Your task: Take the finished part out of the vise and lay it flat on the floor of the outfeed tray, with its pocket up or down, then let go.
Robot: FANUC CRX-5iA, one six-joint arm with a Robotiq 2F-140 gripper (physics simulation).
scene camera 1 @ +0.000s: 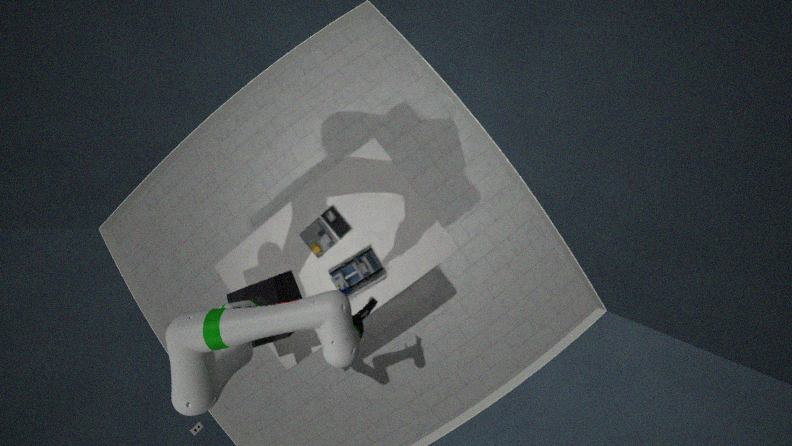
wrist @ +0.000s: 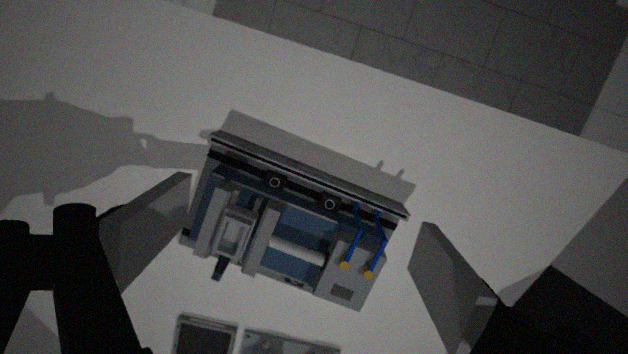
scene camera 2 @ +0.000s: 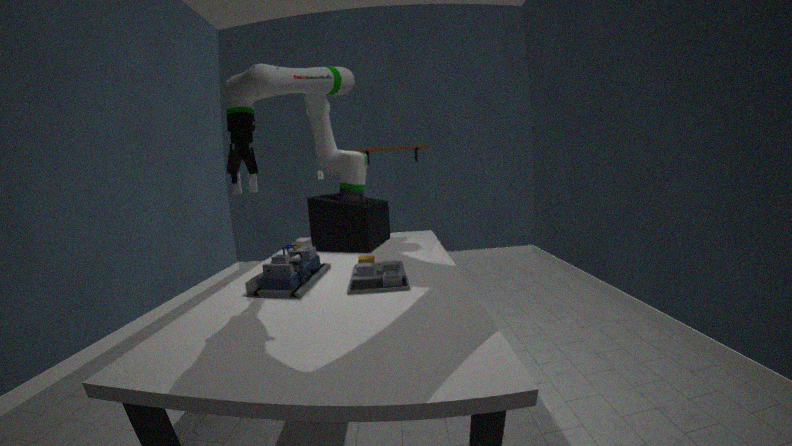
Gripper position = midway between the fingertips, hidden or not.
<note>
In view: my gripper [scene camera 2: 246, 193].
My gripper shows as well in the wrist view [wrist: 303, 223].
</note>
